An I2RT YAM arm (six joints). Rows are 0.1 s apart.
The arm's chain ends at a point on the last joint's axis. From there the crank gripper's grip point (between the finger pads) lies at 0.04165 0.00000 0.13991 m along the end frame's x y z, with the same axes.
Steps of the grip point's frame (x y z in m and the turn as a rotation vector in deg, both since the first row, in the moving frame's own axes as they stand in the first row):
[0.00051, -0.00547, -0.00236, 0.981, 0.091, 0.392]
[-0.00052, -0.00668, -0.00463, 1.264, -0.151, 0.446]
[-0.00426, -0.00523, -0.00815, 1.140, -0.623, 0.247]
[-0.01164, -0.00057, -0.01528, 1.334, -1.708, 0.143]
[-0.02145, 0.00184, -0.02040, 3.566, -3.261, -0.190]
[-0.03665, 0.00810, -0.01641, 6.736, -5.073, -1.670]
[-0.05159, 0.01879, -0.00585, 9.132, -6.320, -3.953]
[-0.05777, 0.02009, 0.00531, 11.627, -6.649, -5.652]
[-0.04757, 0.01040, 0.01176, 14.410, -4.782, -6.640]
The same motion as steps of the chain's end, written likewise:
[0.00028, -0.00336, -0.00228, 0.981, 0.091, 0.392]
[-0.00016, -0.00392, -0.00471, 1.264, -0.151, 0.446]
[-0.00274, -0.00262, -0.00857, 1.140, -0.623, 0.247]
[-0.00746, 0.00260, -0.01642, 1.334, -1.708, 0.143]
[-0.01341, 0.01074, -0.02227, 3.566, -3.261, -0.190]
[-0.02389, 0.02573, -0.01850, 6.736, -5.073, -1.670]
[-0.03515, 0.04362, -0.00756, 9.132, -6.320, -3.953]
[-0.03983, 0.05193, 0.00475, 11.627, -6.649, -5.652]
[-0.03361, 0.04962, 0.01381, 14.410, -4.782, -6.640]

